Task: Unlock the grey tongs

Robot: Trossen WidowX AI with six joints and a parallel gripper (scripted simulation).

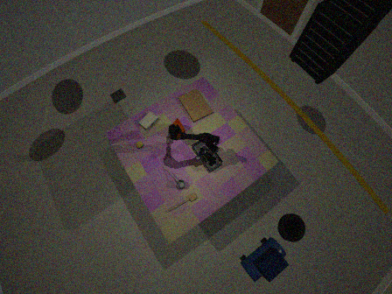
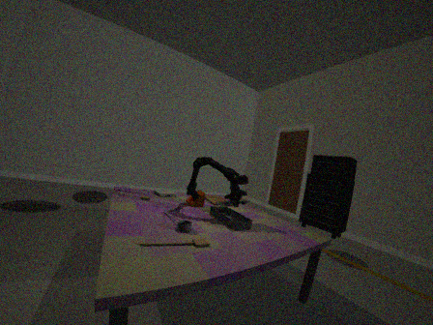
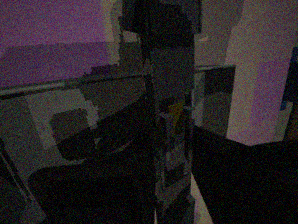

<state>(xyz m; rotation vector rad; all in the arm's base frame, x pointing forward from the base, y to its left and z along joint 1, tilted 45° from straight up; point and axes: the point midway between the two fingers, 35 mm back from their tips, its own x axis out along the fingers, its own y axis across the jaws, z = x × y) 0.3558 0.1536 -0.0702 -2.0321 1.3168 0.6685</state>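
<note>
Right now the yellow lock piece is 30 mm above my gripper tip, 20 mm to the left of it and 10 mm behind it. From my gripper tip the other things lie so: white block 650 mm behind, 370 mm to the right, 90 mm below; then wooden board 560 mm behind, 160 mm to the left, 90 mm below; then roasting tin 70 mm below, 40 mm to the right, 10 mm behind.
</note>
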